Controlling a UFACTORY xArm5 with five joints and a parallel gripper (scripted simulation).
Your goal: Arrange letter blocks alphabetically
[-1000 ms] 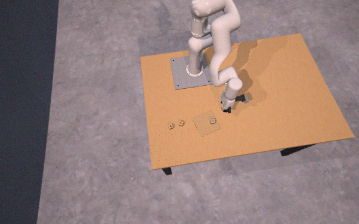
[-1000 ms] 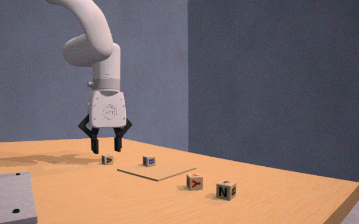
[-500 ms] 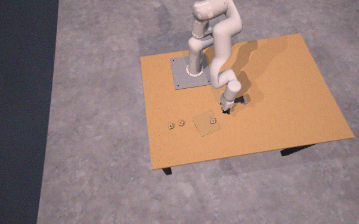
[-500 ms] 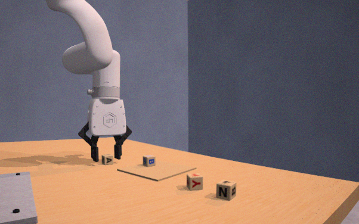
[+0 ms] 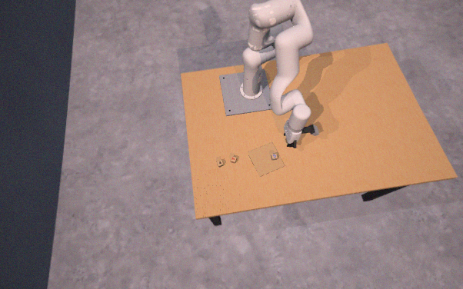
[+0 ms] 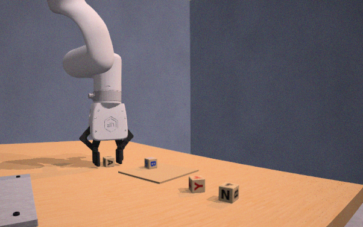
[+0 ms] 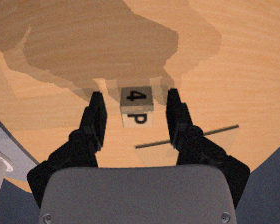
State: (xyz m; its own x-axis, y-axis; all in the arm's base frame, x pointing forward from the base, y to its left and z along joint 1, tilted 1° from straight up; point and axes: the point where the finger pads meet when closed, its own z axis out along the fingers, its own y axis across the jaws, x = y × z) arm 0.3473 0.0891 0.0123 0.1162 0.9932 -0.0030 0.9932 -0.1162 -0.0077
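Now: the thin tan mat 6 cm ahead of my hand, 14 cm to the right of it and 2 cm below it. Also, from my hand: blue-lettered block: 7 cm ahead, 10 cm to the right, 1 cm below; then black-lettered block: 3 cm ahead, 37 cm to the right, 1 cm below; then red-lettered block: 3 cm ahead, 30 cm to the right, 1 cm below.
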